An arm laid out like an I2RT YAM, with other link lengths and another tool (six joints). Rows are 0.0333 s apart.
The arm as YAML. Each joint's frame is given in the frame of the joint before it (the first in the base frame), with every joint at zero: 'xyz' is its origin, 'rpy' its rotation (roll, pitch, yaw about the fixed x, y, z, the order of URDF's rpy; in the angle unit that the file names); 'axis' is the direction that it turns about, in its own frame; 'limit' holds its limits. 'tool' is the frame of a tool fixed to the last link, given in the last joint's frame.
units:
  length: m
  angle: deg
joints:
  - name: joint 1
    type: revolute
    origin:
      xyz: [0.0, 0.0, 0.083]
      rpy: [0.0, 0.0, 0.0]
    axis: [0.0, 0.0, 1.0]
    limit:
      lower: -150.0
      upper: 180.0
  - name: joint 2
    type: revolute
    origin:
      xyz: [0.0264, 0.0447, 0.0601]
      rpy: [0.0, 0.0, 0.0]
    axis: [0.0, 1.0, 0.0]
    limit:
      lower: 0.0
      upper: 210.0
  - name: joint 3
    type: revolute
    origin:
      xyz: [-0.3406, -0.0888, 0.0]
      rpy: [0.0, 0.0, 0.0]
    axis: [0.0, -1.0, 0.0]
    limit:
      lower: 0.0
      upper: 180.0
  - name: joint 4
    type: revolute
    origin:
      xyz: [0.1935, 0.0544, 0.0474]
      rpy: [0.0, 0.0, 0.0]
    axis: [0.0, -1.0, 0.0]
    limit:
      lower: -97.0
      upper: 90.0
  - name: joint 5
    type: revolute
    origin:
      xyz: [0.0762, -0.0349, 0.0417]
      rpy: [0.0, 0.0, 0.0]
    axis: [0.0, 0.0, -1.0]
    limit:
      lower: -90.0
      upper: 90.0
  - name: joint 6
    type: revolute
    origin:
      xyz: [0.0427, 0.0, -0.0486]
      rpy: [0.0, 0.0, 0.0]
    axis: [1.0, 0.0, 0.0]
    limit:
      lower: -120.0
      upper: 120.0
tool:
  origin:
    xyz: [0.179, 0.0, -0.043]
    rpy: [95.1, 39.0, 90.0]
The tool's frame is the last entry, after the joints.
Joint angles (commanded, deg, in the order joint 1, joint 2, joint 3, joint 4, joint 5, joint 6), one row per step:
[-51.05 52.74 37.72 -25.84 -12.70 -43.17]
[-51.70 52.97 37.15 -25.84 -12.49 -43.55]
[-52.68 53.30 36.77 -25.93 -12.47 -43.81]
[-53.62 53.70 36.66 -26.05 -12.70 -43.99]
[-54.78 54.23 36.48 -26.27 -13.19 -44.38]
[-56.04 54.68 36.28 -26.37 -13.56 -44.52]
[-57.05 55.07 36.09 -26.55 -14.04 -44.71]
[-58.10 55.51 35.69 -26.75 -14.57 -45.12]
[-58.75 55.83 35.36 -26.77 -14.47 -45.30]
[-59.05 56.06 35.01 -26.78 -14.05 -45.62]
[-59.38 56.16 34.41 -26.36 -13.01 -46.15]
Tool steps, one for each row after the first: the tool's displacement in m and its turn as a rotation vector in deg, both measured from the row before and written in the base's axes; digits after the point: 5 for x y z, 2 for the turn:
[-0.00398 -0.00064 -0.00467 0.30 0.77 -0.56]
[-0.00416 -0.00107 -0.00396 0.46 0.62 -0.82]
[-0.00267 -0.00102 -0.00238 0.49 0.33 -0.65]
[-0.00300 -0.00040 -0.00347 0.72 0.44 -0.54]
[-0.00342 -0.00093 -0.00301 0.68 0.27 -0.90]
[-0.00249 0.00016 -0.00292 0.71 0.22 -0.54]
[-0.00303 0.00100 -0.00441 0.85 0.41 -0.40]
[-0.00316 -0.00031 -0.00323 0.43 0.49 -0.59]
[-0.00317 -0.00032 -0.00308 0.17 0.71 -0.35]
[-0.00500 -0.00236 -0.00308 -0.44 1.04 -0.64]

